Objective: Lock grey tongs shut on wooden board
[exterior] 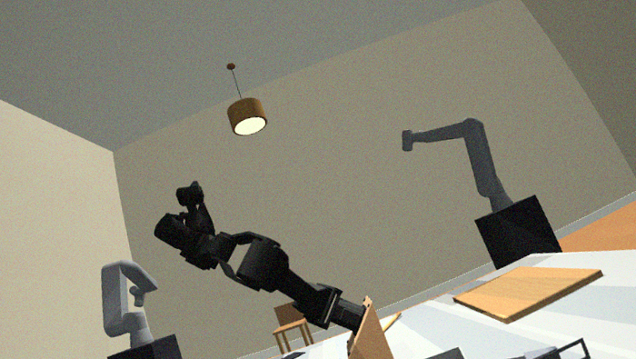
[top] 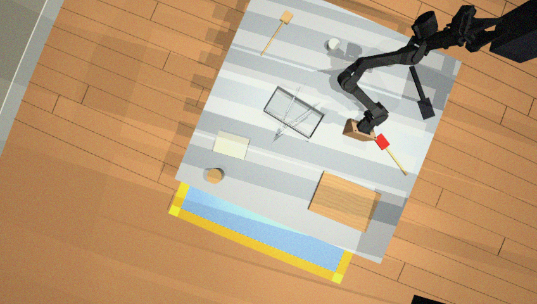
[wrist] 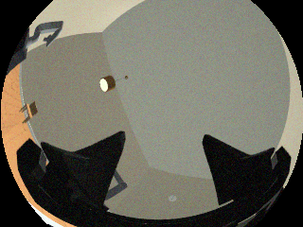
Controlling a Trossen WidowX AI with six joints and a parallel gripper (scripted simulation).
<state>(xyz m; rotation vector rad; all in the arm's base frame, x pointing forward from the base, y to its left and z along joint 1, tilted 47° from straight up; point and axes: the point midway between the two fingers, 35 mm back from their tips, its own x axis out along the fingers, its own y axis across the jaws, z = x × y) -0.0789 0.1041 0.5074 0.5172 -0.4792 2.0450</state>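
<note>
Now: gripper tip 470 mm short of the roasting tin, 310 mm to the right of it and 530 mm above it. From my gripper tip the other things lie so: black spatula (210 mm behind, 30 mm to the right, 550 mm below); then red-headed spatula (120 mm behind, 340 mm to the left, 550 mm below); then wooden board (40 mm ahead, 700 mm to the left, 550 mm below).
</note>
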